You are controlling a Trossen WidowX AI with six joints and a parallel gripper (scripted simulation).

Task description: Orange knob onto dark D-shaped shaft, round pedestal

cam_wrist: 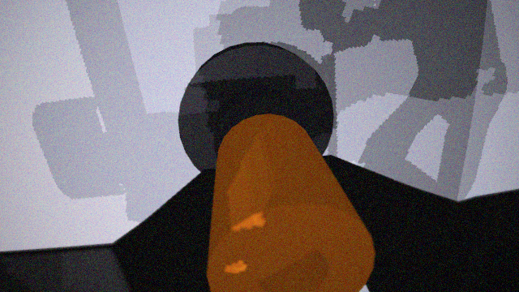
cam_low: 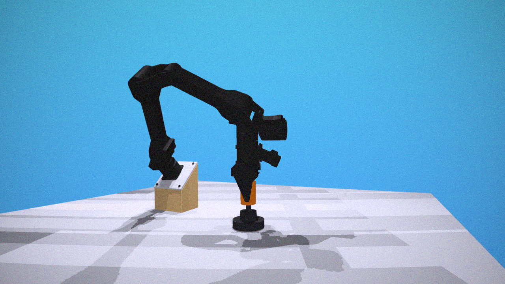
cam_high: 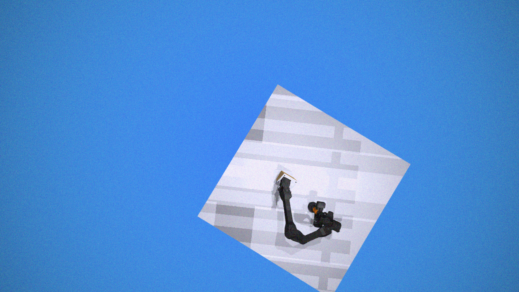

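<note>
Now: the orange knob 2 cm above my gripper tip. The rest, counted from my gripper tip: pedestal 4 cm below.
</note>
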